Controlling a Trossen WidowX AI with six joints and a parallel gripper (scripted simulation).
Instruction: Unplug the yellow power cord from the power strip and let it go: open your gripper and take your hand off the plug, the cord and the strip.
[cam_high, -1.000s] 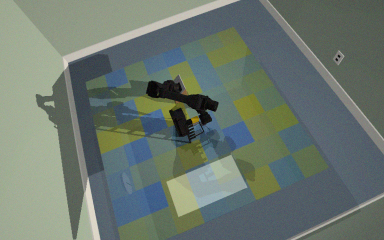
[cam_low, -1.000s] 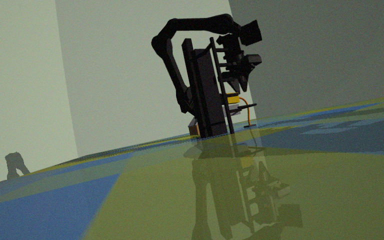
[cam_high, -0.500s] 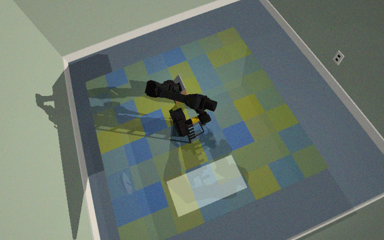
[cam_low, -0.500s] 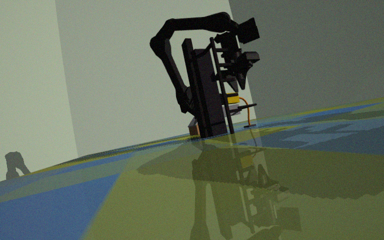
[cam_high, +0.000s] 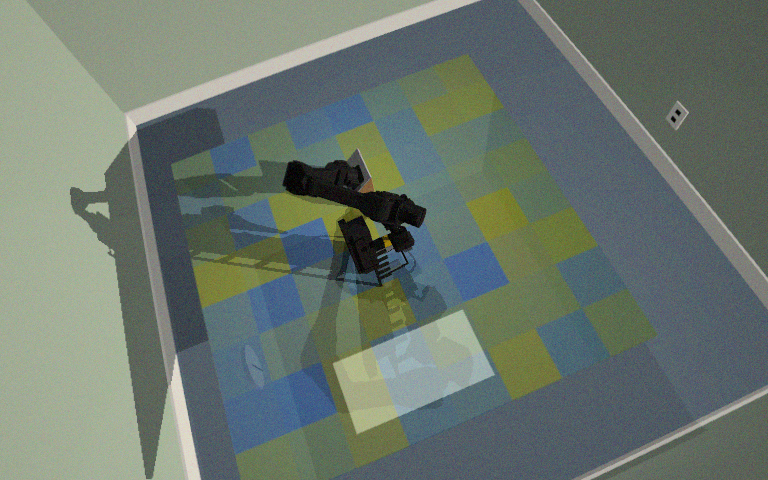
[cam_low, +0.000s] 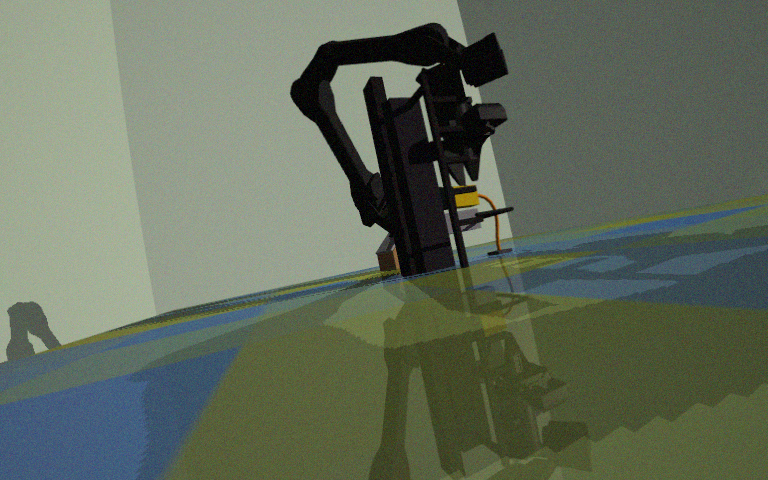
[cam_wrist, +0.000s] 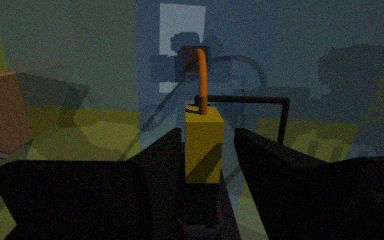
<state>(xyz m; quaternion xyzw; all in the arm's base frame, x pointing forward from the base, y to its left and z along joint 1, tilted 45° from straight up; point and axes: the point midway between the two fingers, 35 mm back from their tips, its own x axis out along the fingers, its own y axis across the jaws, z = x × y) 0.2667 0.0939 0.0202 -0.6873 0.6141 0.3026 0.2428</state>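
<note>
Now: the yellow plug 40 mm to the right of my gripper tip, 10 mm below it and 10 mm ahead of it.
</note>
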